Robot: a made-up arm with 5 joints. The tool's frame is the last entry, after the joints.
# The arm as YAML. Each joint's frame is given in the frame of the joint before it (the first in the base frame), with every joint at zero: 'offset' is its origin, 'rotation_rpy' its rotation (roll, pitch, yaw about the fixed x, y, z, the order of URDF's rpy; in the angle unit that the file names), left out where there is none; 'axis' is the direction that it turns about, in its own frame. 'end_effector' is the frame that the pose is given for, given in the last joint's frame.
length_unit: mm
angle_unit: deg
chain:
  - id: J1
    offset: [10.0, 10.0, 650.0]
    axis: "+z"
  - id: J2
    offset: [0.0, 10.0, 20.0]
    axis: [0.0, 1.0, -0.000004]
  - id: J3
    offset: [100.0, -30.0, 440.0]
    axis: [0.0, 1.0, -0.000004]
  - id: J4
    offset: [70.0, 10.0, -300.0]
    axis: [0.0, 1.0, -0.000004]
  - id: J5
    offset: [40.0, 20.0, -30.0]
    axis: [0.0, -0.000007, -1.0]
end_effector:
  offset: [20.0, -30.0, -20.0]
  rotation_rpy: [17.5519, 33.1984, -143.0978]
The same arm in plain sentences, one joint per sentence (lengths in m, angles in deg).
The arm has five revolute joints in a row. What follows holds with every joint at zero, and every direction is one of the base frame's. Joint 1 sits 0.01 m along +x and 0.01 m along +y and 0.65 m along +z from the base frame's origin and rotates about +z. Joint 2 sits 0.01 m along +y and 0.02 m along +z from joint 1 and rotates about +y. Joint 3 sits 0.1 m along +x and 0.03 m along -y and 0.44 m along +z from joint 2 and rotates about +y. Joint 4 sits 0.07 m along +x and 0.01 m along +y and 0.3 m along -z from joint 3 and rotates about +y. Joint 5 sits 0.04 m along +x and 0.02 m along +y and 0.03 m along -z from joint 4 and rotates about -z. The tool frame, which is the frame that the pose is given for, sits 0.02 m along +x and 0.03 m along -y and 0.02 m along -z from joint 5; its axes are the base frame's turned by roll 17.55, pitch 33.2 and yaw -143.1 deg (as in URDF: about the fixed x, then y, then z).
